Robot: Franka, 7 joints.
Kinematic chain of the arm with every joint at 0, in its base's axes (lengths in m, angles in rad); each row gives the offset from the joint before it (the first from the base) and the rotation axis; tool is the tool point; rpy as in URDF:
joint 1: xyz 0 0 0.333 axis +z
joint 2: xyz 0 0 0 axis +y
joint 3: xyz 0 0 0.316 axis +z
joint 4: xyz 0.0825 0 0 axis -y
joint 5: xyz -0.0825 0 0.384 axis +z
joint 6: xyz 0 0 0 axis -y
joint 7: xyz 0.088 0 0 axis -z
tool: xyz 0 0 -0.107 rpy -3.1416 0 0
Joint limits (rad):
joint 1: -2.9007..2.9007
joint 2: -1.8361..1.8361
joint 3: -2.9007..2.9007
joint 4: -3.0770..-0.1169
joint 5: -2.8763..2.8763
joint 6: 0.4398..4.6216
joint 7: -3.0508..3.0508
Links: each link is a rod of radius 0.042 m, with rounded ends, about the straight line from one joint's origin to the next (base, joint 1, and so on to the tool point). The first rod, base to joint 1, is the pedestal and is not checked.
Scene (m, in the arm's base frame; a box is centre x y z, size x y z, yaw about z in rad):
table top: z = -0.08
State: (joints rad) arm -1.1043 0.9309 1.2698 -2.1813 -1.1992 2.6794 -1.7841
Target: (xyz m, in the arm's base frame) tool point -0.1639 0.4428 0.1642
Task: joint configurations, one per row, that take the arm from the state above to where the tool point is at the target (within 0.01 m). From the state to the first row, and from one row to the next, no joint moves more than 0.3 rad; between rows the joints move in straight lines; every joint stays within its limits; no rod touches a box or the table.
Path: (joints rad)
1: -0.8081 1.0379 1.2537 -2.2249 -1.1977 2.6635 -1.7841
2: -0.5118 1.1449 1.2377 -2.2685 -1.1961 2.6477 -1.7841
3: -0.2156 1.2519 1.2216 -2.3121 -1.1946 2.6318 -1.7841
4: 0.0807 1.3589 1.2056 -2.3557 -1.1930 2.6159 -1.7841
5: 0.3769 1.4659 1.1895 -2.3994 -1.1915 2.6000 -1.7841

